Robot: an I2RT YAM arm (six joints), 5 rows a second.
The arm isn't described. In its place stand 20 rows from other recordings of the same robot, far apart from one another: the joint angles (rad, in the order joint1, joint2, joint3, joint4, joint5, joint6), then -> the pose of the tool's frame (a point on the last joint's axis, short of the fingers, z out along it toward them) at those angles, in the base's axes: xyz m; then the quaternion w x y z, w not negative.
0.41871 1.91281 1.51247 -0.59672 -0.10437 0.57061 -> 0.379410, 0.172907, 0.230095, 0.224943, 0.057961, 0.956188, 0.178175
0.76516 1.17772 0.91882 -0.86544 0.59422 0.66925 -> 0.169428, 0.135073, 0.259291, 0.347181, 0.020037, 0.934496, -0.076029
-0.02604 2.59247 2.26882 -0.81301 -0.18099 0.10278 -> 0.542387, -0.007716, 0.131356, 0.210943, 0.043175, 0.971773, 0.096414
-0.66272 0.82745 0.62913 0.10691 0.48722 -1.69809 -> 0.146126, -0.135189, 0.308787, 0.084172, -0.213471, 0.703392, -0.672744
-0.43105 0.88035 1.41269 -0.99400 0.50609 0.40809 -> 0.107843, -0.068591, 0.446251, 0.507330, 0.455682, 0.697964, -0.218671
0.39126 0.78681 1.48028 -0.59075 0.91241 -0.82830 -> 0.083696, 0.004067, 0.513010, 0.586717, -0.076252, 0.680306, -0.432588
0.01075 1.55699 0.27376 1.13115 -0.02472 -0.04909 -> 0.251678, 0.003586, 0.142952, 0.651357, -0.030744, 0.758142, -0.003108
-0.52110 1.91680 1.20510 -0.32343 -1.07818 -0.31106 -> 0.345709, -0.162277, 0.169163, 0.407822, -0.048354, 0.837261, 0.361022
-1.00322 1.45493 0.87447 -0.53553 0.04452 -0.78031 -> 0.146709, -0.233059, 0.193117, 0.124680, 0.113321, 0.967412, -0.189015
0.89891 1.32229 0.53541 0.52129 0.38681 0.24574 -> 0.180915, 0.205898, 0.210181, 0.583672, -0.139587, 0.775924, 0.194380
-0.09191 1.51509 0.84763 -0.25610 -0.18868 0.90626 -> 0.299913, -0.020937, 0.185633, 0.255334, 0.425458, 0.843079, 0.207382
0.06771 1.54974 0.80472 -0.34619 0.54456 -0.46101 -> 0.284007, 0.000775, 0.162774, 0.173302, -0.182813, 0.919788, -0.300893
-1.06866 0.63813 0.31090 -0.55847 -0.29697 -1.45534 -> 0.070545, -0.106834, 0.165171, 0.233711, -0.227749, 0.904633, -0.274131
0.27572 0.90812 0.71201 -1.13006 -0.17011 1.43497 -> 0.129217, 0.042822, 0.226898, 0.016100, 0.532981, 0.833092, 0.147068
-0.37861 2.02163 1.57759 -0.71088 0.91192 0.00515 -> 0.380543, -0.181674, 0.212426, 0.102146, 0.256767, 0.845040, -0.457760
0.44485 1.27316 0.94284 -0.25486 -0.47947 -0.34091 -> 0.247317, 0.136094, 0.284866, 0.448084, -0.431425, 0.747600, 0.232782
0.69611 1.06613 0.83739 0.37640 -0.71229 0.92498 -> 0.172634, 0.174585, 0.362325, 0.324141, -0.192443, 0.638192, 0.671275
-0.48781 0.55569 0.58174 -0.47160 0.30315 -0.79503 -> 0.115607, -0.073369, 0.272598, 0.346071, -0.048345, 0.838638, -0.417832
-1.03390 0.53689 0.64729 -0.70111 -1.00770 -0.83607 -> 0.080741, -0.076792, 0.283358, 0.587502, -0.149822, 0.791331, -0.078671
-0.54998 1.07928 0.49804 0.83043 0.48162 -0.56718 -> 0.192068, -0.137095, 0.287906, 0.572609, 0.183154, 0.597639, -0.530473
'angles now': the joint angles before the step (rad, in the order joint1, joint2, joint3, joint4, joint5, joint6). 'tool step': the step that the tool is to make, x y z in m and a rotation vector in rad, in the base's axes. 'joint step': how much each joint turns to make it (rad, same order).
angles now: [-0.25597 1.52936 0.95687 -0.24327 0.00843 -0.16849]
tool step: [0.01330 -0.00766 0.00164 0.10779 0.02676 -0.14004]
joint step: [-0.01056 0.06664 0.08998 -0.07960 0.01344 0.16136]
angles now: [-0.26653 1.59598 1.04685 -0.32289 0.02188 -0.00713]
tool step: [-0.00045 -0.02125 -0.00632 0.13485 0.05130 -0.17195]
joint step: [-0.06257 0.05141 0.05304 -0.09192 -0.02379 0.15606]
